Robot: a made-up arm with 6 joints. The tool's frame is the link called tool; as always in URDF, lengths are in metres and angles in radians. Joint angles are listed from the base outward. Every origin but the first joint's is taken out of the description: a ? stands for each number. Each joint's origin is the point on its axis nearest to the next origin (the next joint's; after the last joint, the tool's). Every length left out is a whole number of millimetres.
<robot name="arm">
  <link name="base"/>
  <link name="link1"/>
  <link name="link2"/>
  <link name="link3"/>
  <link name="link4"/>
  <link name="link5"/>
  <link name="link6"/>
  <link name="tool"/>
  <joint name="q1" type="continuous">
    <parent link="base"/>
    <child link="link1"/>
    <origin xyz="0 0 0.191" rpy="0 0 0"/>
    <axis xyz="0 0 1"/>
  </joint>
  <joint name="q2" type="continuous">
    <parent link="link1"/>
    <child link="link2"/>
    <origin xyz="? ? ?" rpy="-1.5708 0 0"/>
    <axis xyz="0 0 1"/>
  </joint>
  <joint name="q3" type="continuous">
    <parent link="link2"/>
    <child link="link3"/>
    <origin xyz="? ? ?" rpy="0 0 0"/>
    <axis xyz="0 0 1"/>
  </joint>
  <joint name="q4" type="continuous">
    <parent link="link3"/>
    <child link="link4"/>
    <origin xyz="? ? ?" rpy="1.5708 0 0"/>
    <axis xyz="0 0 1"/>
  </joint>
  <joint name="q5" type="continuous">
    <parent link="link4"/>
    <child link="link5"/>
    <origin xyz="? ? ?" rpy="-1.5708 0 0"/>
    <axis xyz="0 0 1"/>
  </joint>
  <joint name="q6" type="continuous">
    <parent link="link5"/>
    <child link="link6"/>
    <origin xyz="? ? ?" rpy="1.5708 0 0"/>
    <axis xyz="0 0 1"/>
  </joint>
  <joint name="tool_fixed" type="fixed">
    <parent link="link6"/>
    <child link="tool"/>
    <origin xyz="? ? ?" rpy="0 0 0"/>
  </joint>
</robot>
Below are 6 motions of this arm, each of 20 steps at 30 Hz.
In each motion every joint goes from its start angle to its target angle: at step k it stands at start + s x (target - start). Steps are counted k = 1, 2, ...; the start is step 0. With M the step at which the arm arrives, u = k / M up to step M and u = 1 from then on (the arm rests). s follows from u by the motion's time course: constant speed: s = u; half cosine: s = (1 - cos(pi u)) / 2; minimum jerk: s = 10 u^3 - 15 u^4 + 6 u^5.
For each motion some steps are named. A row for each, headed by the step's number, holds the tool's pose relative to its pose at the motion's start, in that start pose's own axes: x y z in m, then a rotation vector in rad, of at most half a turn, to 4 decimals.
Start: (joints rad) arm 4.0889 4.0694 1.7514 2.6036 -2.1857 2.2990
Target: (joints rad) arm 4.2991 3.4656 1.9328 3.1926 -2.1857 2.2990
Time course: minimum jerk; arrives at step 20
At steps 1, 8, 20:
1: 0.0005 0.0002 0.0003 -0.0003 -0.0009 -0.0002
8: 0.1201 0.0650 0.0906 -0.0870 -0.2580 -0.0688
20: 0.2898 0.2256 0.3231 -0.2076 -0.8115 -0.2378

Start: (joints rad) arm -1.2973 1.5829 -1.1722 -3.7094 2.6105 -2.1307
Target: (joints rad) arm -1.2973 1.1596 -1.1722 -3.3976 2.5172 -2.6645
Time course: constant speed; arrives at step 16
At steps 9, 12, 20:
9: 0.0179 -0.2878 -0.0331 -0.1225 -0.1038 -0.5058
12: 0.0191 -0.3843 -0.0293 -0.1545 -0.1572 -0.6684
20: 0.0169 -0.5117 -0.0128 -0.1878 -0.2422 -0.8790

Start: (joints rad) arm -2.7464 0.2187 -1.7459 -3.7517 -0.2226 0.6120
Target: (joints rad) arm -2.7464 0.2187 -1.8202 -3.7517 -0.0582 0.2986
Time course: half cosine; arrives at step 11
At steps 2, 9, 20:
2: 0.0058 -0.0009 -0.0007 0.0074 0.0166 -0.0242
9: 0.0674 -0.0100 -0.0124 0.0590 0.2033 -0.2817
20: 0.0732 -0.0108 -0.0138 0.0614 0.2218 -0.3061

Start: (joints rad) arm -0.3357 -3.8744 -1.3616 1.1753 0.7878 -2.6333
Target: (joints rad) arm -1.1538 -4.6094 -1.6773 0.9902 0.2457 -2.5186
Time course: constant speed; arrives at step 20
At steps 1, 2, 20:
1: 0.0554 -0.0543 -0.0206 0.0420 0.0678 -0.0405
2: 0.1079 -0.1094 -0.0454 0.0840 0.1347 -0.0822
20: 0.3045 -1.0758 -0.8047 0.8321 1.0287 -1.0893

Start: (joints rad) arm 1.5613 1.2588 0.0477 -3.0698 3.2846 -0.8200
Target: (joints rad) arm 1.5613 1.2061 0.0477 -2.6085 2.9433 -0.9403
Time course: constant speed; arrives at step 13
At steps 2, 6, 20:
2: -0.0111 -0.0142 -0.0015 0.0378 -0.0245 -0.0891
6: -0.0351 -0.0407 -0.0050 0.1060 -0.0810 -0.2683
20: -0.0814 -0.0793 -0.0121 0.2021 -0.2044 -0.5816

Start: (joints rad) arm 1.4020 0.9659 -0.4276 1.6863 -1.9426 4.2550
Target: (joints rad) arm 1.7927 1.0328 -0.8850 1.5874 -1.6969 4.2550
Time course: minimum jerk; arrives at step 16
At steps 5, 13, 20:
5: -0.0113 -0.0344 -0.0691 -0.1048 0.0196 0.0472
13: -0.0868 -0.2384 -0.2936 -0.4947 0.1369 0.2815
20: -0.0925 -0.2536 -0.3033 -0.5157 0.1460 0.2979

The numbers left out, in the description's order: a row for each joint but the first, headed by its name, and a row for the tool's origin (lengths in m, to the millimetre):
q2: 0 0.048 0
q3: 0 -0.891 0
q4: 0 -0.658 0
q5: 0 0 0
q6: 0 -0.123 0
tool: 0 0 0

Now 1 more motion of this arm.
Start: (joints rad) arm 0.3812 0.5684 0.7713 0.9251 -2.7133 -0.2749
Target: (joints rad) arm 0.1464 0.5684 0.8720 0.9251 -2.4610 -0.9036
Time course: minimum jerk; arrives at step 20
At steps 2, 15, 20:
2: 0.0019 -0.0011 0.0005 -0.0021 0.0006 -0.0057
15: 0.1886 -0.1183 0.0775 -0.2239 -0.0025 -0.6291
20: 0.2093 -0.1319 0.0894 -0.2490 -0.0105 -0.7050

